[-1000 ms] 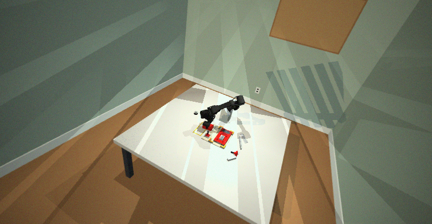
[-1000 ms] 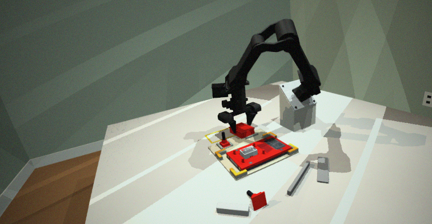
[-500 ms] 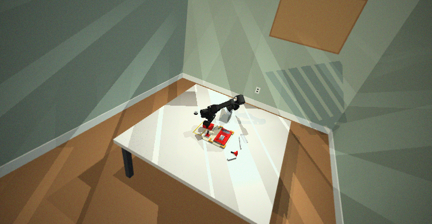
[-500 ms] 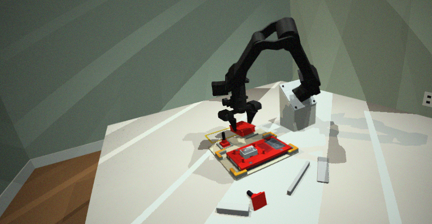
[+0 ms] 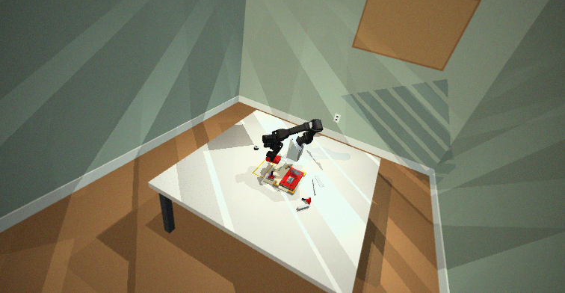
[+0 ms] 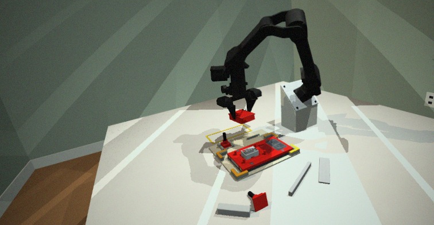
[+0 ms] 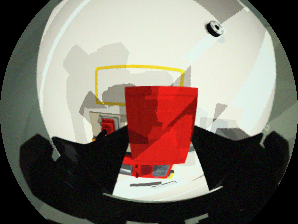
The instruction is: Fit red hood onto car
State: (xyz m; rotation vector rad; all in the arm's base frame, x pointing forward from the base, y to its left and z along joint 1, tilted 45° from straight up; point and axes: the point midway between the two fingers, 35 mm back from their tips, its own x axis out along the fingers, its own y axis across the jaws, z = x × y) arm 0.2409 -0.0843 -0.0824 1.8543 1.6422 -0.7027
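Now: gripper tip 10 cm short of the grey engine block, 18 cm to the right of it and 6 cm above it. Round my gripper tip: grey bar 26 cm ahead, 32 cm to the left, 7 cm below; red hood right at my gripper tip.
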